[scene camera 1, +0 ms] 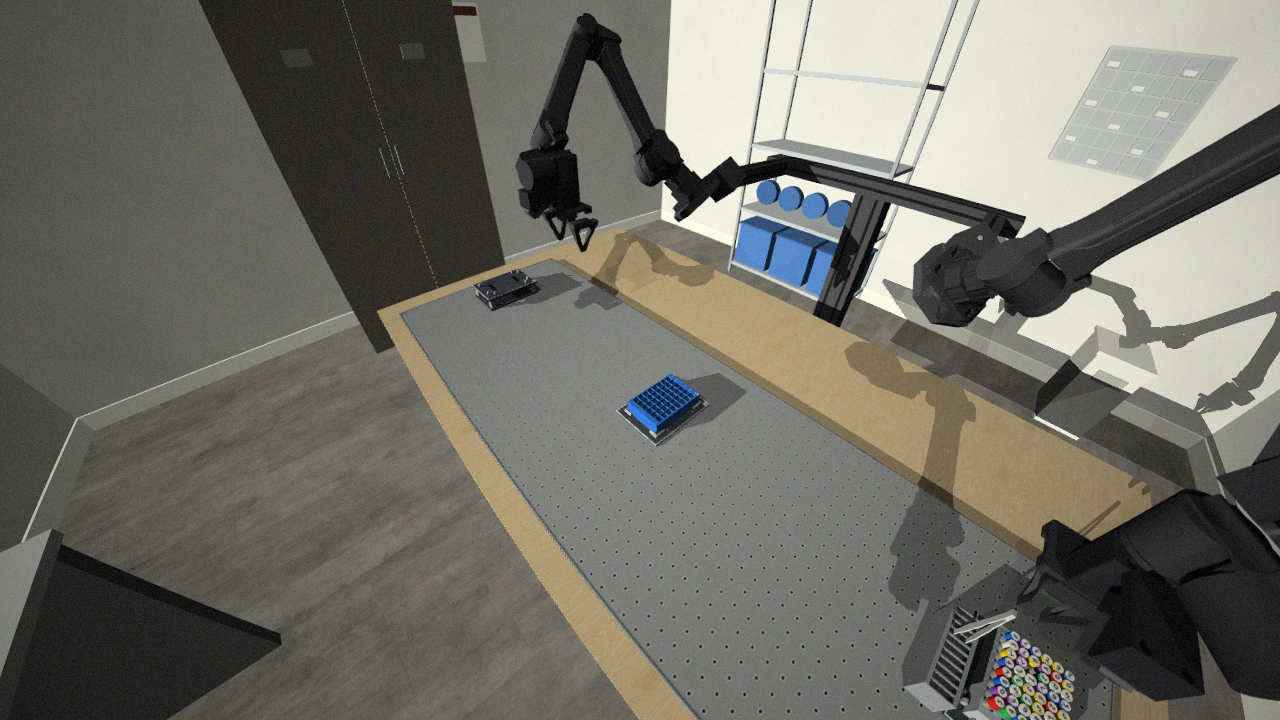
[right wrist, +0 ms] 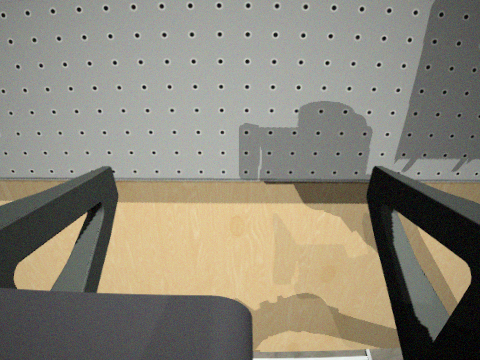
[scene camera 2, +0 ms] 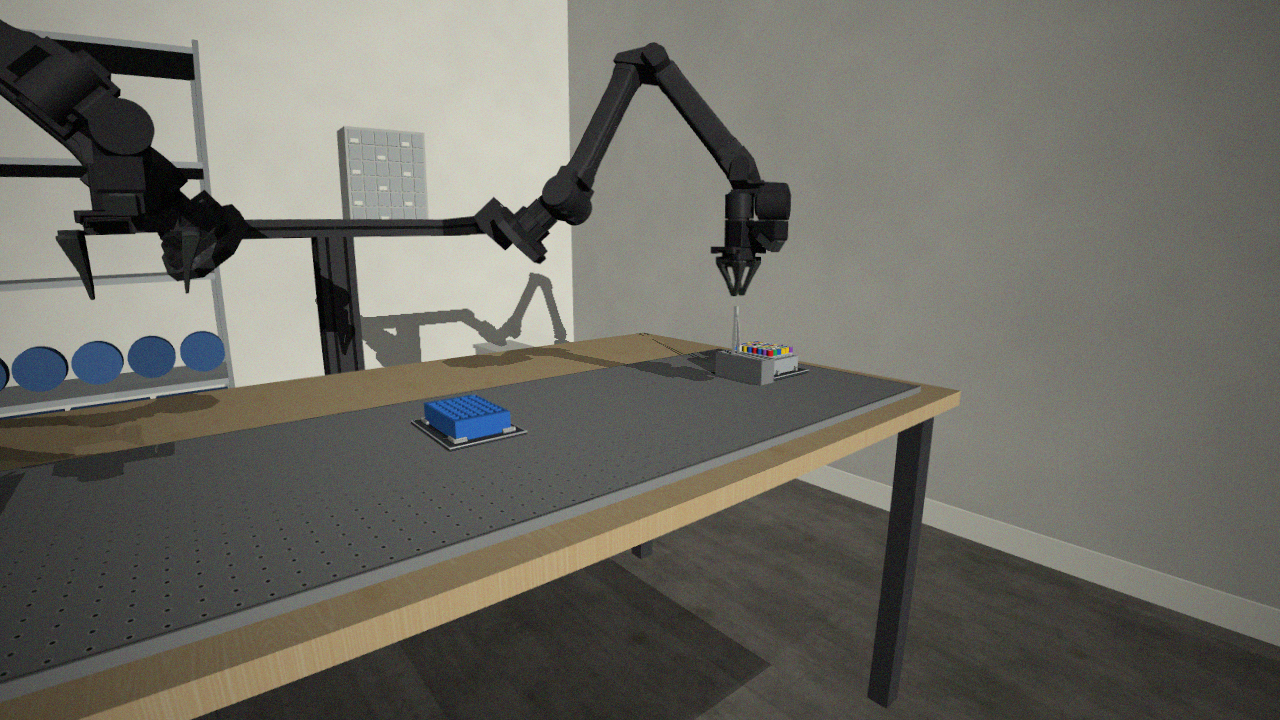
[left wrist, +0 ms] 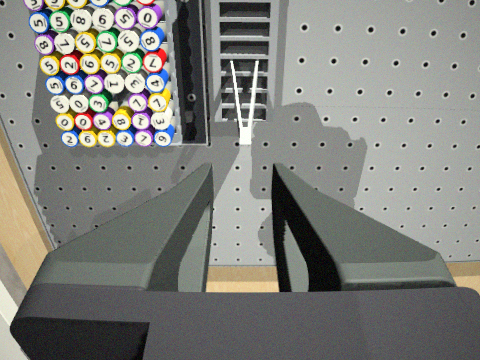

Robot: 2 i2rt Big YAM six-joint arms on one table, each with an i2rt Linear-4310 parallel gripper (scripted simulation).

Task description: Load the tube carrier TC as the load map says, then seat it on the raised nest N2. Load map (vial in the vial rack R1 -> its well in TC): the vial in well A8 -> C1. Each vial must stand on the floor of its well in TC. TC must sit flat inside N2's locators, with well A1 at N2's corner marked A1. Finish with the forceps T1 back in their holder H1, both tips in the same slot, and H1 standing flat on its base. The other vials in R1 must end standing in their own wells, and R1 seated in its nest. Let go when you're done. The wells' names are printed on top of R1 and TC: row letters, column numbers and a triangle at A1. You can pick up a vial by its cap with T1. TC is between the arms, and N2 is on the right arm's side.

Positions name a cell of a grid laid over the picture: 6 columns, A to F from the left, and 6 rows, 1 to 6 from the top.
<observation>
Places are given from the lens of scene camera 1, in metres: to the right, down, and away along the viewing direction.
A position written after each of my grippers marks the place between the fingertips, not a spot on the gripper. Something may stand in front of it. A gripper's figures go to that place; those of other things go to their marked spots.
my left gripper (scene camera 1: E6): 0.43, 0.27, 0.33
my right gripper (scene camera 1: C3): -0.17, -0.28, 0.87
blue tube carrier TC (scene camera 1: D4): 0.04, 0.10, 0.74
raised nest N2 (scene camera 1: C3): -0.42, -0.24, 1.11
The marked spots on the raised nest N2 and the blue tube carrier TC are 0.68 m apart.
</observation>
